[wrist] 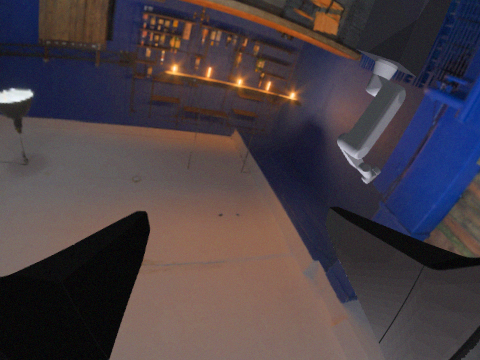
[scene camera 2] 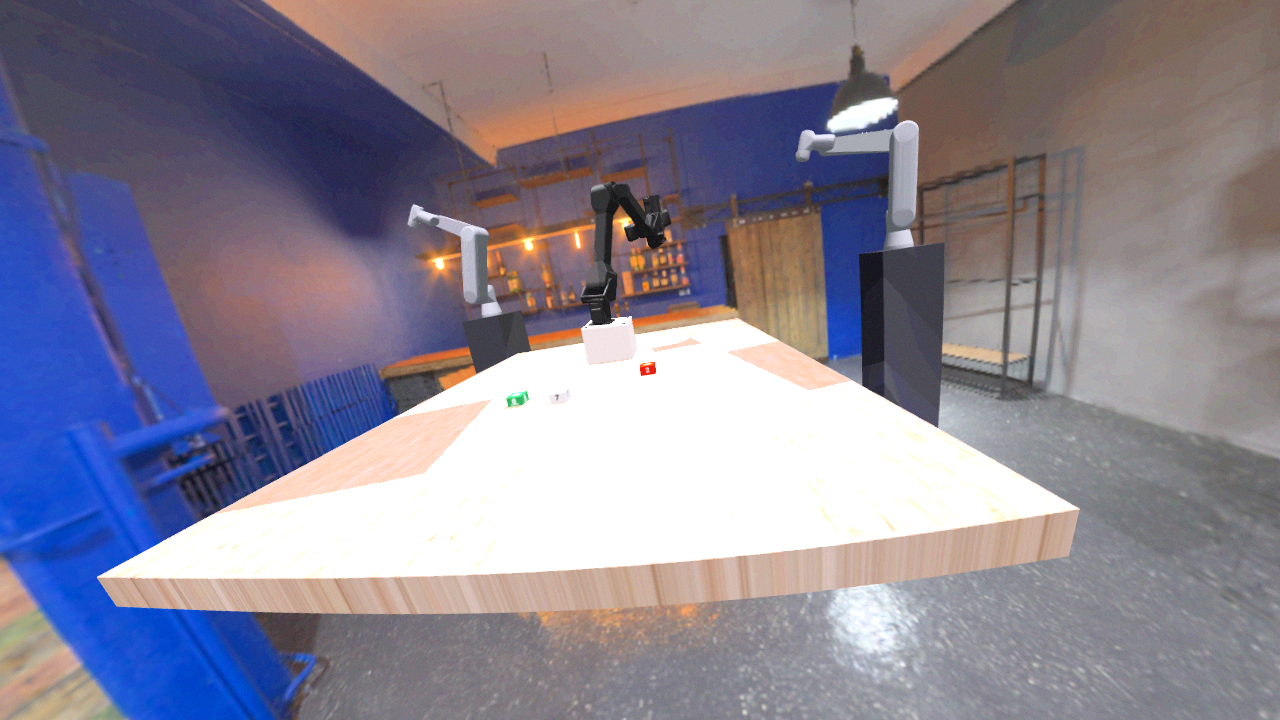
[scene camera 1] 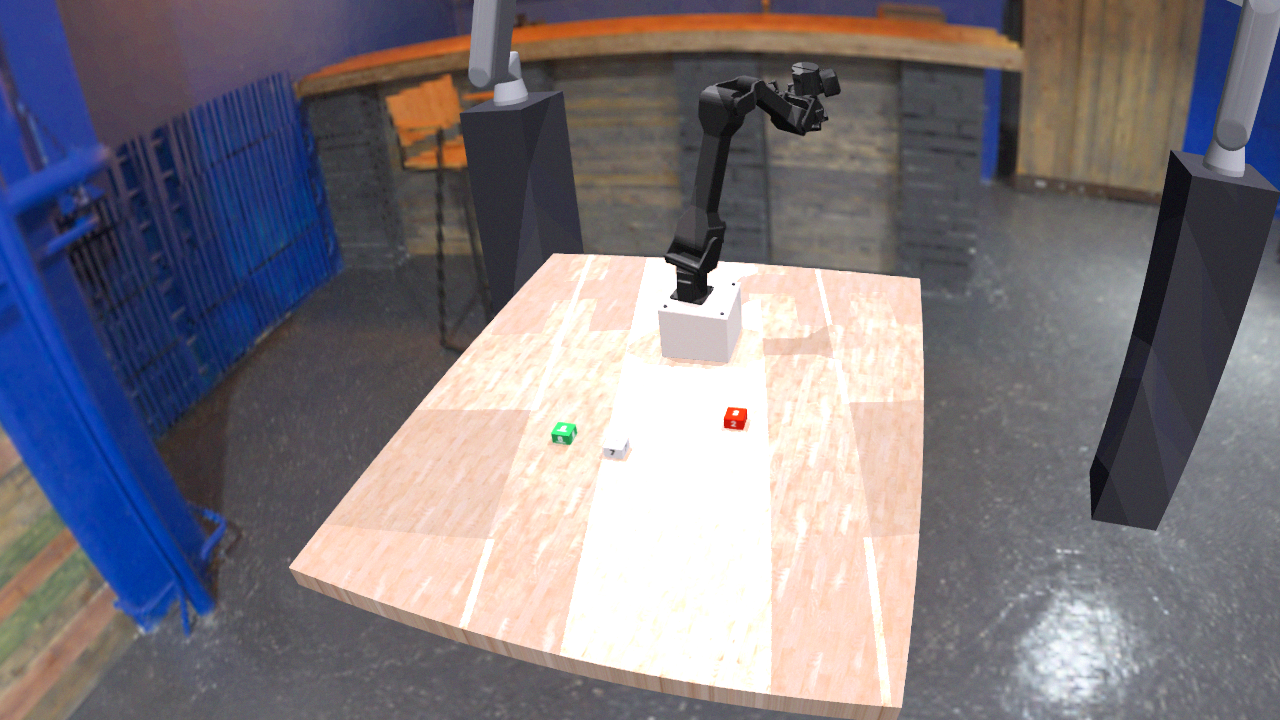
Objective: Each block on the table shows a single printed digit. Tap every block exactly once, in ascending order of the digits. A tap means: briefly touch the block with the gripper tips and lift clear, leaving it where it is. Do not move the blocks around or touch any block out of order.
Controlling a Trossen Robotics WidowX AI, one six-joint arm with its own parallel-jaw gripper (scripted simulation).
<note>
My gripper [scene camera 1: 791,76] is open and holds nothing.
My gripper is seen too in the wrist view [wrist: 240,219].
</note>
